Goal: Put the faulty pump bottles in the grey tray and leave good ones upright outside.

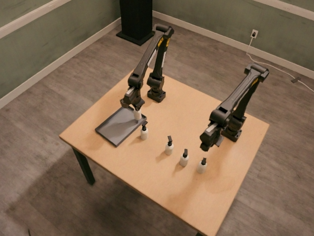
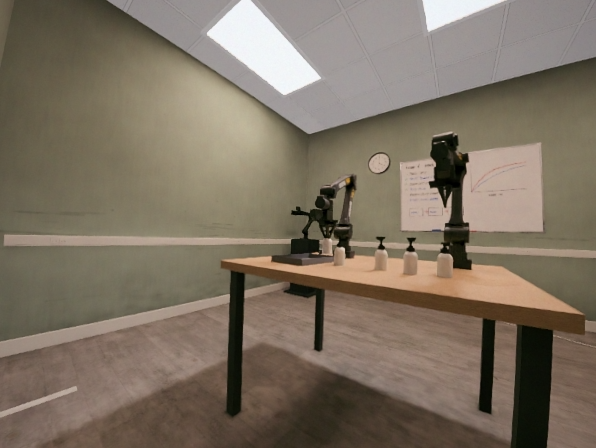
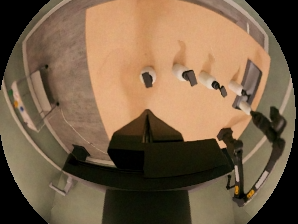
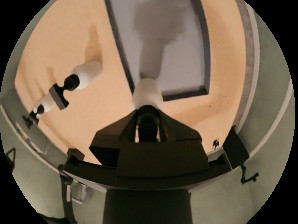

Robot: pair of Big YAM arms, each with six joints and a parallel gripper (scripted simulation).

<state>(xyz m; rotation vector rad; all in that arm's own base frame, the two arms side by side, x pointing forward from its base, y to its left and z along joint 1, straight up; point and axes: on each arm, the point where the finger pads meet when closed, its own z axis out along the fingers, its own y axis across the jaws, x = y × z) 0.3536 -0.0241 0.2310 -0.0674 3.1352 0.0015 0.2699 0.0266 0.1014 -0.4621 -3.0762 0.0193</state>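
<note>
Right now my right hand is 10 cm short of the grey tray, 7 cm to the left of it and 12 cm above it. Round my right hand: small dark object 40 cm behind, 27 cm to the right, 11 cm below.
</note>
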